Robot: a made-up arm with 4 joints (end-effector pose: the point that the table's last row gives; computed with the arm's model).
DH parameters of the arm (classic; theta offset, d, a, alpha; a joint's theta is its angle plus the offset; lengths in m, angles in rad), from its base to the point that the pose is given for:
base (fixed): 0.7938 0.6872 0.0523 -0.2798
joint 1: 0 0.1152 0.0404 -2.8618
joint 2: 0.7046 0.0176 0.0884 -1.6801
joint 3: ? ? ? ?
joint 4: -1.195 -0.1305 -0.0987 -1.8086
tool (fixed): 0.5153 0.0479 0 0
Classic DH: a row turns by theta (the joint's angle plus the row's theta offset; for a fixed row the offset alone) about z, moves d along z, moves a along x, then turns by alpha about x.
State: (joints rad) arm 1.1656 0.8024 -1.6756 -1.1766
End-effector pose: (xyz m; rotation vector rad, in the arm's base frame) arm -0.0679 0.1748 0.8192 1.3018 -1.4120 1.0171
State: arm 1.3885 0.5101 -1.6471 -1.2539
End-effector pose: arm -0.0951 0.1227 0.8256 1.6947 -0.9718 1.3296
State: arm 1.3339 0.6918 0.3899 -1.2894
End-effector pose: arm 0.0165 0.1254 0.5937 -0.8863 1.4429 -1.1592
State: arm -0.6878 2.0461 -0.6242 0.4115
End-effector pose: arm 0.2464 0.0011 0.8277 1.4393 2.1011 -0.6034
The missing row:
joint 3: -0.1793 -0.0466 -0.1409 -1.5729
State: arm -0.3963 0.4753 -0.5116 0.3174
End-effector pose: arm 0.0634 0.2775 0.7792 -0.7793 2.1489 -0.1705
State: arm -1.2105 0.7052 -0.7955 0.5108
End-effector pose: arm 0.2055 0.1380 0.9086 0.4374 2.0638 -0.1063
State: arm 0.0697 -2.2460 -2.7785 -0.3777
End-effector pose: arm -0.1812 0.0774 0.9227 1.6194 0.1830 1.1294
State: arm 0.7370 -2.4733 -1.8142 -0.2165
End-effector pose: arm 0.0454 -0.0424 0.9407 2.1842 1.4901 0.5431
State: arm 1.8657 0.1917 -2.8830 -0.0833
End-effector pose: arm -0.2237 0.2807 0.8060 0.9142 -0.4634 0.4939
